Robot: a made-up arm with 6 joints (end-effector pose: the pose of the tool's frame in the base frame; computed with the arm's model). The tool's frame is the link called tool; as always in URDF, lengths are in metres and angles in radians. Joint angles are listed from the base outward.
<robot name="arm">
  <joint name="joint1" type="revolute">
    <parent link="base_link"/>
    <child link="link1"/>
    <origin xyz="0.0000 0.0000 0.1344" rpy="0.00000 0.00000 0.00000"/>
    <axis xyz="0 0 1"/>
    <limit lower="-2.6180" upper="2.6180"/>
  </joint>
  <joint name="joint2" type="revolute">
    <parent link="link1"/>
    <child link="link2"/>
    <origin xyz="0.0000 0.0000 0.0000" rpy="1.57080 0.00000 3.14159"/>
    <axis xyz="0 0 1"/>
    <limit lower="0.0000" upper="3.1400"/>
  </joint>
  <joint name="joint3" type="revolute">
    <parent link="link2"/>
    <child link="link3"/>
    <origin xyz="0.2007 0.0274 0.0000" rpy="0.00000 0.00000 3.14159"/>
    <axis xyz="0 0 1"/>
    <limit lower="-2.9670" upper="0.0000"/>
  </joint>
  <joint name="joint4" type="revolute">
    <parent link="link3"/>
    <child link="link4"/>
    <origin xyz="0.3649 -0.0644 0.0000" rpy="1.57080 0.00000 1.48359"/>
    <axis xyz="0 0 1"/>
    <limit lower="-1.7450" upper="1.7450"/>
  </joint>
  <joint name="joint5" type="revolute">
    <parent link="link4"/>
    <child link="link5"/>
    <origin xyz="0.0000 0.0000 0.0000" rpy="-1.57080 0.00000 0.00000"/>
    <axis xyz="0 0 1"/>
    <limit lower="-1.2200" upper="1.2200"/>
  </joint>
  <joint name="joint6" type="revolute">
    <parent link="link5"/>
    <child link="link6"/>
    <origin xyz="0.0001 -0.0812 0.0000" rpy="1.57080 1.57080 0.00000"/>
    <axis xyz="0 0 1"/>
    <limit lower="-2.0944" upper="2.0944"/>
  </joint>
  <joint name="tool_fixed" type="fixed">
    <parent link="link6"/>
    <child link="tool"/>
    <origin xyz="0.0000 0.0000 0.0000" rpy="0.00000 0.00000 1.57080"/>
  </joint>
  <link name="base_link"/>
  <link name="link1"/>
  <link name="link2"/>
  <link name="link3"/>
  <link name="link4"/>
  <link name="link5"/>
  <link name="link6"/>
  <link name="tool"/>
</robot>
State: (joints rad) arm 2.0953 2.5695 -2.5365 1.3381 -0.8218 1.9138
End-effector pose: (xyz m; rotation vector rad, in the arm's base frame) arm -0.2529 0.5526 0.2890 -1.2995 -0.7584 -1.3544
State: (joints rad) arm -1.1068 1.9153 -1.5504 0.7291 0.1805 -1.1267
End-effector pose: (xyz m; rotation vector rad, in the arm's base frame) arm 0.2465 -0.4707 0.2116 0.6386 1.9845 -0.8434
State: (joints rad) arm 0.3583 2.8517 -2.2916 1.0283 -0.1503 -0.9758
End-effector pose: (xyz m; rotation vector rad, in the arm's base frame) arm 0.5822 0.2070 -0.0048 -0.2206 1.9524 0.1399
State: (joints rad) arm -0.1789 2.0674 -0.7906 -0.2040 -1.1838 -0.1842
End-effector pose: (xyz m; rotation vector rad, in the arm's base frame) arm 0.3637 -0.0503 -0.0339 -0.2132 1.5727 -0.1952
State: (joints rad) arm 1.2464 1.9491 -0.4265 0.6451 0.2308 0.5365
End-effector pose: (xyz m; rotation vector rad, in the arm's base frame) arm 0.0459 0.1717 -0.1309 0.1111 -2.9928 -0.0033
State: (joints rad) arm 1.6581 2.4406 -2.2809 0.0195 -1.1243 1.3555
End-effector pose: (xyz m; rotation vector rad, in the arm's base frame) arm -0.0493 0.5798 0.3189 -0.0884 0.7721 2.9199
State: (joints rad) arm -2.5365 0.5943 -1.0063 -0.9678 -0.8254 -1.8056
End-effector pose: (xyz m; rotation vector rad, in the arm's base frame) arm -0.1282 -0.1484 0.5307 0.6946 -0.5230 1.2638
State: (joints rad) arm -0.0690 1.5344 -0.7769 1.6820 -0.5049 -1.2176
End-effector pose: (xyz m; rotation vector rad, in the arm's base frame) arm 0.3789 -0.0652 0.0844 0.8402 2.0538 -0.3521
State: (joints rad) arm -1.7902 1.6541 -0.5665 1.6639 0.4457 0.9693
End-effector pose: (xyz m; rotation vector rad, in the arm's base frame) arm -0.0340 -0.3130 -0.0209 2.2089 -1.4297 0.8835
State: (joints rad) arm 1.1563 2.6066 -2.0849 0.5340 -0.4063 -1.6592
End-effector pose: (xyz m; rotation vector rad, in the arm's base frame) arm 0.2623 0.5558 0.0807 -1.4453 0.7997 -0.1712
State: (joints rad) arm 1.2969 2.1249 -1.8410 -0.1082 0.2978 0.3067
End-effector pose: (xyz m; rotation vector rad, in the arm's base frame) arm 0.1563 0.5468 0.2118 -1.1192 1.8783 0.8660
